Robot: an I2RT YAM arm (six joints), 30 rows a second.
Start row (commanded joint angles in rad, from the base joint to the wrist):
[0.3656, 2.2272, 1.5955, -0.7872, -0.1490, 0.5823]
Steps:
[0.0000, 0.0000, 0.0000, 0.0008, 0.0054, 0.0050]
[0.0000, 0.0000, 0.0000, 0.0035, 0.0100, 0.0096]
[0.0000, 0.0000, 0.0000, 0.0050, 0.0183, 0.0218]
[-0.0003, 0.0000, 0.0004, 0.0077, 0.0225, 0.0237]
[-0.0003, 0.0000, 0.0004, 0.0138, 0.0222, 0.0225]
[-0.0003, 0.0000, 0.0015, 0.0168, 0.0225, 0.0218]
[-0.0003, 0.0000, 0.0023, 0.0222, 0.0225, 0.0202]
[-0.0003, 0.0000, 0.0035, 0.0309, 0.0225, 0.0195]
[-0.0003, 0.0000, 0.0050, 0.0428, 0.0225, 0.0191]
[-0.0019, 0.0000, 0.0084, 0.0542, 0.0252, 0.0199]
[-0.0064, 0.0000, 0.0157, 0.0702, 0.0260, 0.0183]
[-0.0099, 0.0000, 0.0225, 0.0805, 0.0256, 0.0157]
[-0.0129, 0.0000, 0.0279, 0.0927, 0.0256, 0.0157]
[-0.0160, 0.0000, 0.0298, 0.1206, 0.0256, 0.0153]
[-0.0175, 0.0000, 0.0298, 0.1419, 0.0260, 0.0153]
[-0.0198, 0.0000, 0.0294, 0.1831, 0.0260, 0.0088]
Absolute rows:
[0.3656, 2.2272, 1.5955, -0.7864, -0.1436, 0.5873]
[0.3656, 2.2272, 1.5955, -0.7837, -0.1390, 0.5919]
[0.3656, 2.2272, 1.5955, -0.7822, -0.1307, 0.6041]
[0.3653, 2.2272, 1.5959, -0.7795, -0.1265, 0.6060]
[0.3653, 2.2272, 1.5959, -0.7734, -0.1268, 0.6048]
[0.3653, 2.2272, 1.5970, -0.7704, -0.1265, 0.6041]
[0.3653, 2.2272, 1.5978, -0.7650, -0.1265, 0.6025]
[0.3653, 2.2272, 1.5990, -0.7563, -0.1265, 0.6018]
[0.3653, 2.2272, 1.6005, -0.7444, -0.1265, 0.6014]
[0.3637, 2.2272, 1.6039, -0.7330, -0.1238, 0.6022]
[0.3592, 2.2272, 1.6112, -0.7170, -0.1230, 0.6006]
[0.3557, 2.2272, 1.6180, -0.7067, -0.1234, 0.5980]
[0.3527, 2.2272, 1.6234, -0.6945, -0.1234, 0.5980]
[0.3496, 2.2272, 1.6253, -0.6666, -0.1234, 0.5976]
[0.3481, 2.2272, 1.6253, -0.6453, -0.1230, 0.5976]
[0.3458, 2.2272, 1.6249, -0.6041, -0.1230, 0.5911]

